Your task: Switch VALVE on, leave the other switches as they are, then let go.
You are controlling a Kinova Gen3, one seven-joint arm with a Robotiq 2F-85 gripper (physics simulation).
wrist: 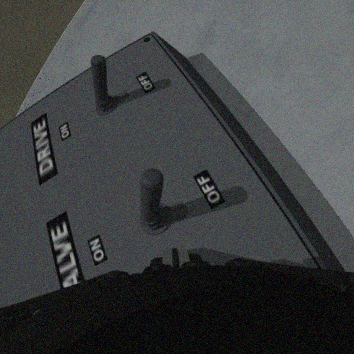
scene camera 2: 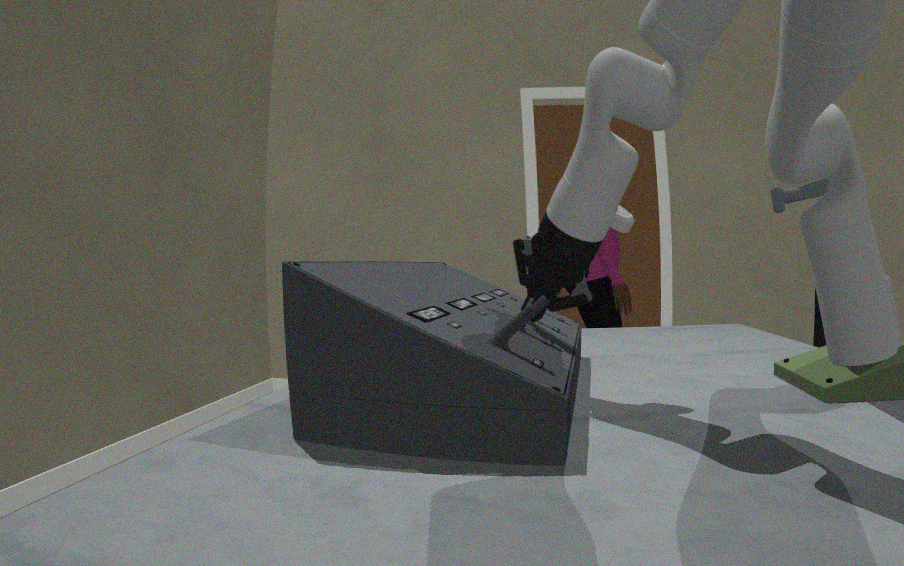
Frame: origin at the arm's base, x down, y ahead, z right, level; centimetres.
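Seen in the pictures: gripper, between the fingertips: (wrist: 175,263); arm's base, origin of its link: (scene camera 2: 862,354).
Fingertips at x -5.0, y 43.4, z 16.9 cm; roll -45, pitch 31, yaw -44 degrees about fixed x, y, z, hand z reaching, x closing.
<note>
Offsets run from my fingertips to a thing's top centre. "*": to the spot under its first point. Level surfaces: height alone.
The VALVE lever @(* dx -2.7, dy -3.0, dz +2.0 cm) (wrist: 151,197) leans towards its OFF label @(* dx +1.8, dy -4.4, dz +2.1 cm) (wrist: 209,189), away from its ON label @(* dx -1.7, dy +3.1, dz +4.5 cm) (wrist: 97,249). Part of the VALVE nameplate @(* dx -2.7, dy +4.7, dz +6.7 cm) (wrist: 64,245) shows at the lower left of the wrist view. My gripper (scene camera 2: 531,300) (wrist: 175,263) is shut and empty. Its tips are low over the sloped panel, just below the VALVE lever's foot in the wrist view; whether they touch anything is hidden. The DRIVE lever @(* dx -2.0, dy -6.1, dz +13.6 cm) (wrist: 100,82) leans the same way, towards OFF. In the scene view, the nearest lever @(* dx -1.7, dy +4.8, dz -20.6 cm) (scene camera 2: 517,325) also leans down the slope and partly covers my fingertips.
The dark console (scene camera 2: 426,380) (wrist: 115,165) stands on the pale table @(dx +9.3 cm) (scene camera 2: 640,493) (wrist: 295,90). Several nameplates run along its slope. The green robot base (scene camera 2: 807,376) is at the right. A person in pink (scene camera 2: 605,256) stands behind the arm, before the brown door (scene camera 2: 557,153).
</note>
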